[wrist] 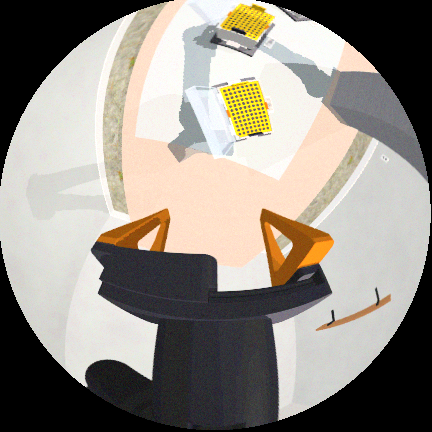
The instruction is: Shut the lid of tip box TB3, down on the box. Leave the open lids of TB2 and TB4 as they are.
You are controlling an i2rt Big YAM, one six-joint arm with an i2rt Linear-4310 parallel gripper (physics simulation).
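Places are measured from the arm's base along level axes (x ahead, y left, z up), in centimetres.
Pixels of known places: gripper, fingertip midpoint: [214, 213].
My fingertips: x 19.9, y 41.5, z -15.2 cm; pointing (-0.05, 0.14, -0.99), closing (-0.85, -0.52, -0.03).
Observation:
Ahead of a thing's pixels: the offset from my fingertips to its middle. "pt": to the spot under its first point. Level surfaces: height alone.
Tip box TB3 @[dx +0.3, dy -11.6, dz -18.6 cm] [246, 109], with a yellow perforated top, stands on the white mat @[dz -25.1 cm] [157, 112] above the middle of the wrist view; its label is too small to read. Its clear lid @[pt dx +4.8, dy -5.7, dz -10.5 cm] [209, 122] is open and leans out along the box's left side. Behind it stands another yellow-topped box [248, 21], likely TB4, with part of a clear open lid [205, 10] at its left. I cannot make out TB2 for certain. My gripper [214, 213] is open and empty, apart from TB3, which shows beyond the fingertips.
A large dark grey block-like part [382, 102] reaches in from the right. A corner of a dark object [296, 14] shows at the top edge. Arm shadows cross the mat. A wooden rail with hooks [355, 314] is at the lower right.

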